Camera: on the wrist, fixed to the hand. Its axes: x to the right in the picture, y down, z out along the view.
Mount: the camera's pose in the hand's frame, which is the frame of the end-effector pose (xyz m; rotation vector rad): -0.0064 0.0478 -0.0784 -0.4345 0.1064 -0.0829
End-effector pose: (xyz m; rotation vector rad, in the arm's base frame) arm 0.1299 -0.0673 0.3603 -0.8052 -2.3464 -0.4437
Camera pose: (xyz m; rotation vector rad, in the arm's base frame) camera 0.1991 -0.0717 0.4208 -0.8532 -2.2178 -1.0306
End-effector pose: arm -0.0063 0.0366 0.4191 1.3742 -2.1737 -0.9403
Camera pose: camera 0.0167 0.0306 0.5080 1.2711 -1.7132 -1.2502
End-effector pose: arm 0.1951 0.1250 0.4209 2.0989 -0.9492 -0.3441
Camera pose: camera 0.2070 0.1535 0.5076 1.7407 -0.6567 -0.4339
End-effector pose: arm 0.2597 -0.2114 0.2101 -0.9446 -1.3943 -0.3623
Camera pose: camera 0.3451 -0.2424 0.1955 -1.2013 -1.2826 -0.7894
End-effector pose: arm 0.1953 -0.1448 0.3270 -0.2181 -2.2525 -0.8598
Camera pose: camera 0.2620 -0.1577 0.3891 -0.2704 -1.9654 -1.3685
